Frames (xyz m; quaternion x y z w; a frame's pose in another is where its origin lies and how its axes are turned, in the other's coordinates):
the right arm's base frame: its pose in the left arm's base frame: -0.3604 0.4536 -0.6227 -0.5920 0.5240 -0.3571 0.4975
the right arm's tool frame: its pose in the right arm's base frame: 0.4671 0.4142 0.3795 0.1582 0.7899 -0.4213 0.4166
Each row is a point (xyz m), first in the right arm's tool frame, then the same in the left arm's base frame.
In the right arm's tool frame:
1: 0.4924 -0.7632 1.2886
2: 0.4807 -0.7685 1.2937
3: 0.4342 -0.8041 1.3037
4: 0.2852 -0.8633 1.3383
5: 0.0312 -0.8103 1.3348
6: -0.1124 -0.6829 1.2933
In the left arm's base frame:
1: 0.0242 0.0287 0.4118
2: 0.0371 0.0243 0.4143
3: 0.0958 0.0230 0.4235
4: 0.2541 -0.0199 0.4276
5: 0.4381 -0.1586 0.3083
6: 0.4878 -0.2786 0.1610

